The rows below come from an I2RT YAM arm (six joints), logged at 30 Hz.
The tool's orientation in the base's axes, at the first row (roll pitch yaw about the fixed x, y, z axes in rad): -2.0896 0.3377 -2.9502
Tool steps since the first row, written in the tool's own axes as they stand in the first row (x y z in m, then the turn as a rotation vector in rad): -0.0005 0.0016 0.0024 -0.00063 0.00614 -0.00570; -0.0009 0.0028 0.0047 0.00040 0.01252 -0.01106; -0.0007 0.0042 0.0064 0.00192 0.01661 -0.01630; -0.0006 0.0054 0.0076 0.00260 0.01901 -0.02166; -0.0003 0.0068 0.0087 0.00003 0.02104 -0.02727; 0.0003 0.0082 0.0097 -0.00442 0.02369 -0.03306; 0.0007 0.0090 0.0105 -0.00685 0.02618 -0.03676; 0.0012 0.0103 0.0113 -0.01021 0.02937 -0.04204; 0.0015 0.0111 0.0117 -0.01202 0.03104 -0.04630; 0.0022 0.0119 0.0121 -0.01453 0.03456 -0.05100; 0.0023 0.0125 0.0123 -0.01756 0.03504 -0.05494
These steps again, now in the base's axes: 0.0015 -0.0010 -0.0023 -0.00012 0.00812 -0.00216; 0.0029 -0.0022 -0.0042 -0.00163 0.01579 -0.00522; 0.0035 -0.0029 -0.0062 -0.00397 0.02204 -0.00662; 0.0041 -0.0032 -0.0078 -0.00590 0.02762 -0.00630; 0.0044 -0.0034 -0.0095 -0.00497 0.03379 -0.00449; 0.0044 -0.0036 -0.0114 -0.00224 0.04077 -0.00248; 0.0045 -0.0039 -0.0125 -0.00073 0.04560 -0.00198; 0.0045 -0.0039 -0.0141 0.00126 0.05226 -0.00101; 0.0045 -0.0039 -0.0151 0.00186 0.05699 0.00021; 0.0042 -0.0039 -0.0161 0.00331 0.06321 0.00036; 0.0042 -0.0037 -0.0168 0.00492 0.06725 0.00281
